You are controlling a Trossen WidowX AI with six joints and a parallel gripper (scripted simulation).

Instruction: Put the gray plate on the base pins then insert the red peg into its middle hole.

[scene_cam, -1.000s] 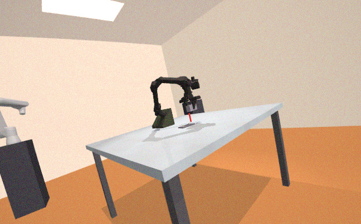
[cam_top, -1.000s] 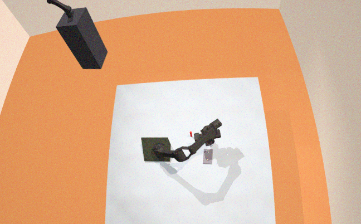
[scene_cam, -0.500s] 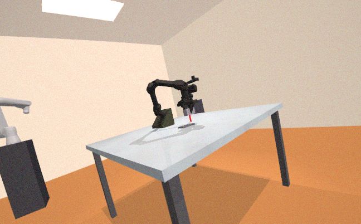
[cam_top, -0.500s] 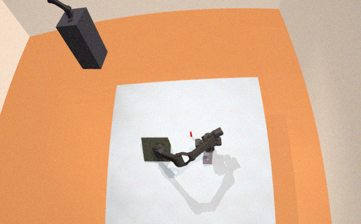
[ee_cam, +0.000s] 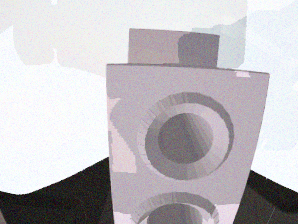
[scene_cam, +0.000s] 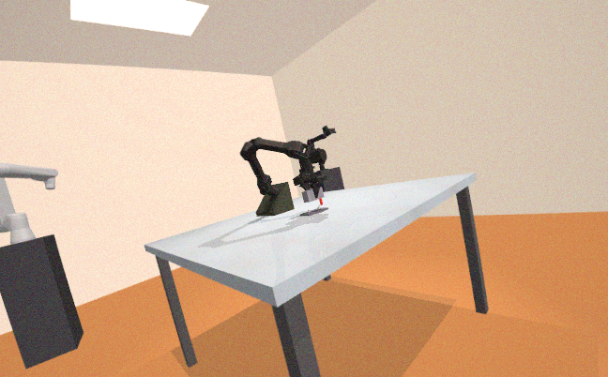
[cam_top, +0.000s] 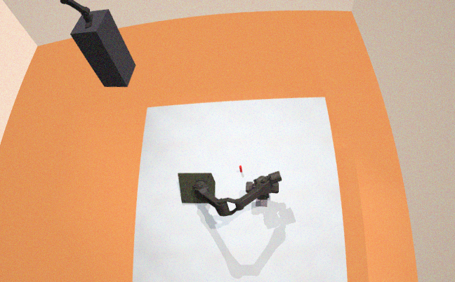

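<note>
My gripper tip is 10 mm to the left of the base and 60 mm above it. The rest, counted from my gripper tip: gray plate 30 mm above; red peg 150 mm behind, 140 mm to the left, 30 mm below.
</note>
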